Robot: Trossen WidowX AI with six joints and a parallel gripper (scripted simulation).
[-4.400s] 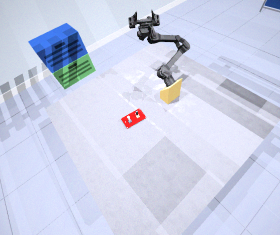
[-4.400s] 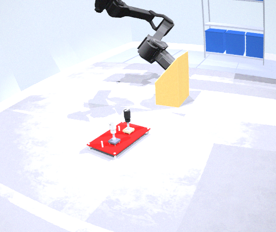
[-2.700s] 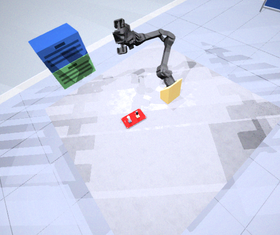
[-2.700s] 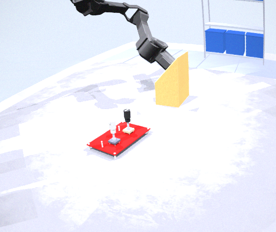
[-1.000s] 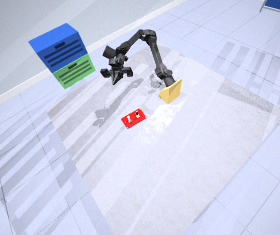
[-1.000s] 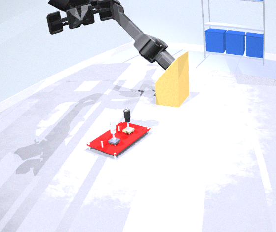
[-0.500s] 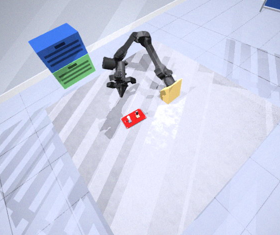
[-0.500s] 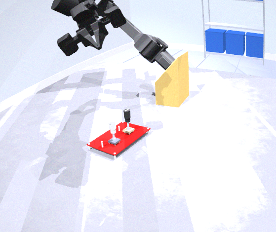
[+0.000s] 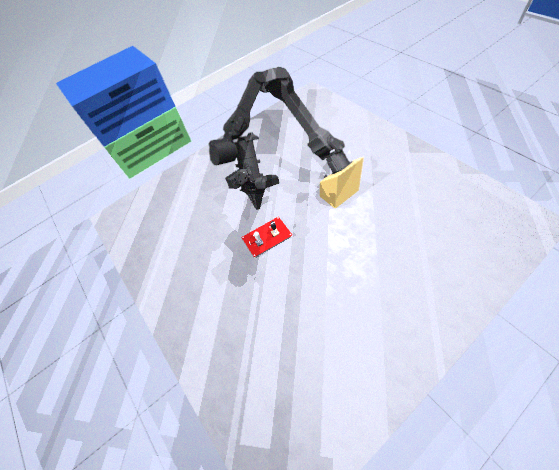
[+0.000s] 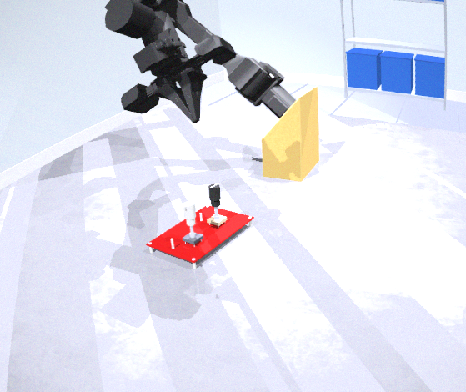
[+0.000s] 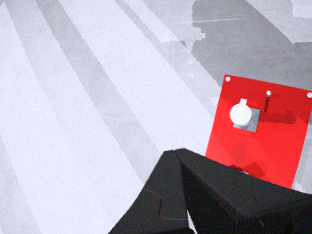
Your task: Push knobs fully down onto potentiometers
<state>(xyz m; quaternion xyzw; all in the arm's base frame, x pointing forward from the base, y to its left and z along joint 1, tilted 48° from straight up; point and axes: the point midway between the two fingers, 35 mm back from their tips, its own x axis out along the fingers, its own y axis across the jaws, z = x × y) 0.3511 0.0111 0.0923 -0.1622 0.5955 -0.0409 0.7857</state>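
Now: gripper tip 150 mm above the potentiometer and 40 mm past it.
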